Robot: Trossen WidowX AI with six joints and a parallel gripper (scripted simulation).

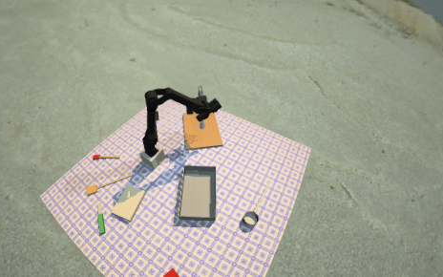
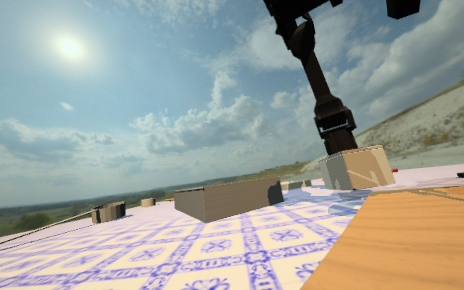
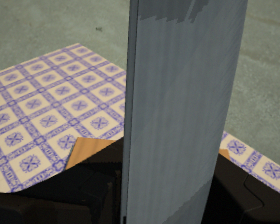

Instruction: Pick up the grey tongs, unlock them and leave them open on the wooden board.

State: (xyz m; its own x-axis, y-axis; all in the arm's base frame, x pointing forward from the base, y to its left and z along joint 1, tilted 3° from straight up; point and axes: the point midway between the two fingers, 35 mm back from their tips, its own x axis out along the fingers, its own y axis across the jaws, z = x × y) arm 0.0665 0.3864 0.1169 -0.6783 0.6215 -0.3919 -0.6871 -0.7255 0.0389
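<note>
The wooden board is 210 mm below my gripper tip, 10 mm to the right of it and 10 mm ahead of it. Also, from my gripper tip: grey roasting tin (400 mm to the right, 320 mm ahead, 190 mm below); then green-handled tool (860 mm to the right, 210 mm below); then flat block (700 mm to the right, 200 mm below, 60 mm ahead).
</note>
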